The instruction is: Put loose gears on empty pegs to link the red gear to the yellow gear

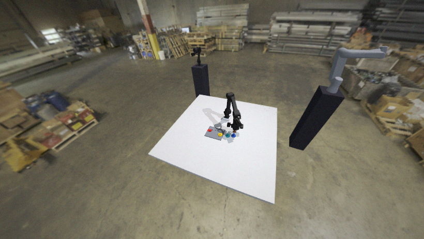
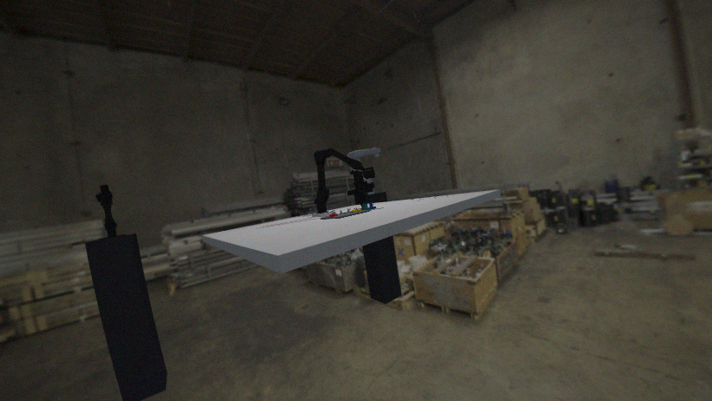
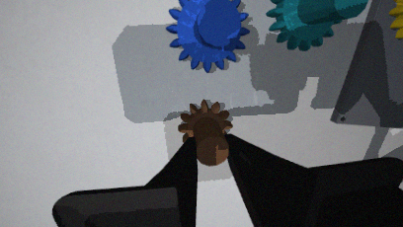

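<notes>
Now: the red gear 280 mm to the right of my gripper tip, 110 mm ahead of it and 10 mm below it. Round my gripper tip: brown gear 10 mm below; teal gear 90 mm ahead, 50 mm to the right, 10 mm below; blue gear 70 mm ahead, 10 mm to the left, 10 mm below.
</notes>
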